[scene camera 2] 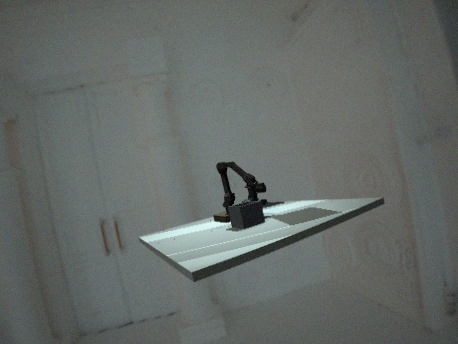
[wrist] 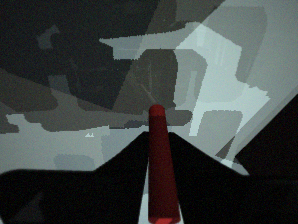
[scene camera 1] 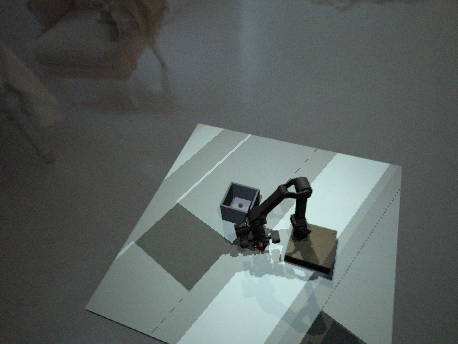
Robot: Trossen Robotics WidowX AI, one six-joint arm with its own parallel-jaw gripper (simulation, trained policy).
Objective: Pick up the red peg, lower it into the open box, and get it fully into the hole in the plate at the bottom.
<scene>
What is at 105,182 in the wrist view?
My gripper.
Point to a dark box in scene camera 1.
234,215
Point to a dark box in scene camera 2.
249,214
</scene>
